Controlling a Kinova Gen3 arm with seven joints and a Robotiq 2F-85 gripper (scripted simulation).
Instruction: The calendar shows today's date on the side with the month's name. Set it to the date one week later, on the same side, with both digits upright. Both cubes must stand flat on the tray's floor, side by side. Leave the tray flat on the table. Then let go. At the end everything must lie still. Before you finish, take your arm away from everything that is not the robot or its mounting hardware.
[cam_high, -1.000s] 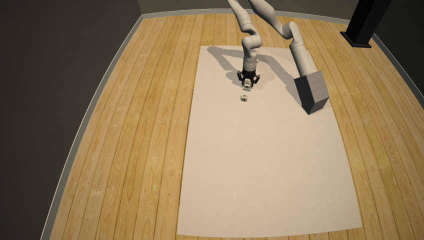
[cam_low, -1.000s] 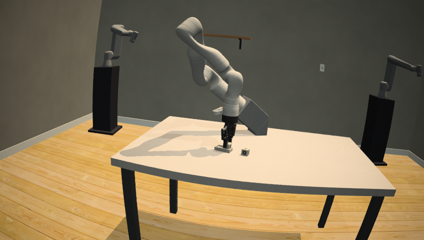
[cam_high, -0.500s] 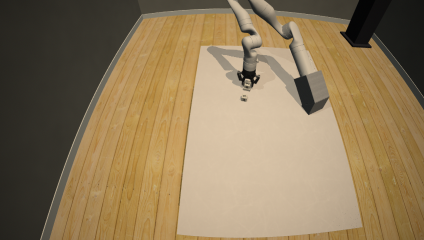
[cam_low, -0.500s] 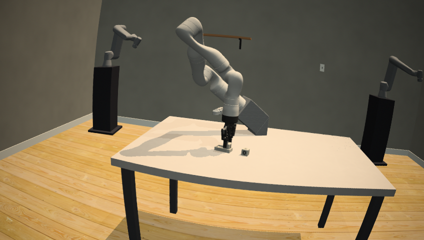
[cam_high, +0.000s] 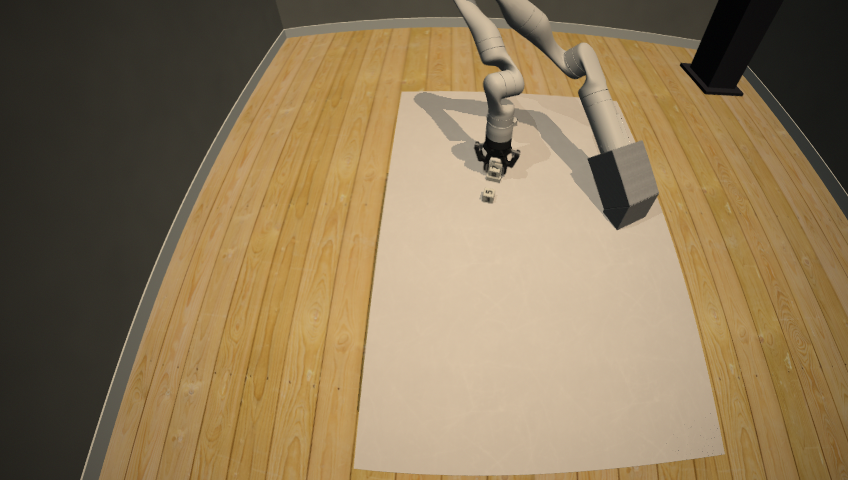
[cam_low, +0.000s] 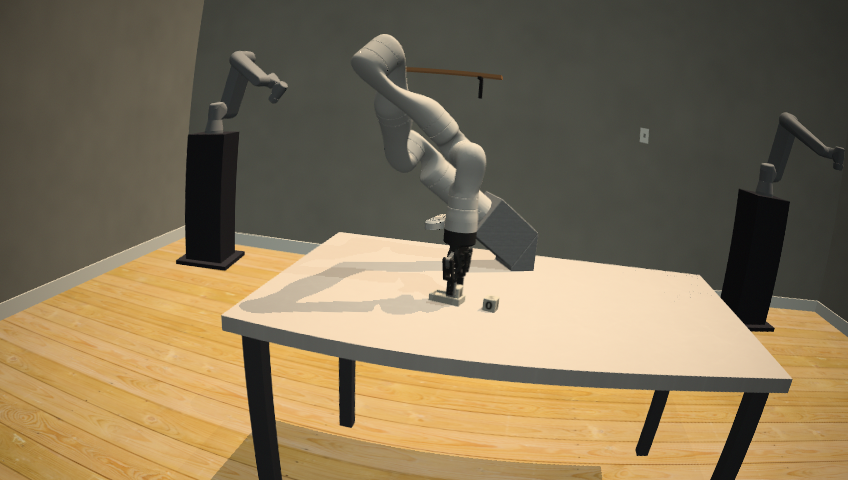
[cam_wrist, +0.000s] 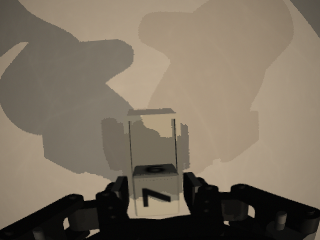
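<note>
My hand is 1 cm above the white digit cube. Round my hand: white calendar tray: 1 cm behind, 2 cm to the right, 3 cm below.
</note>
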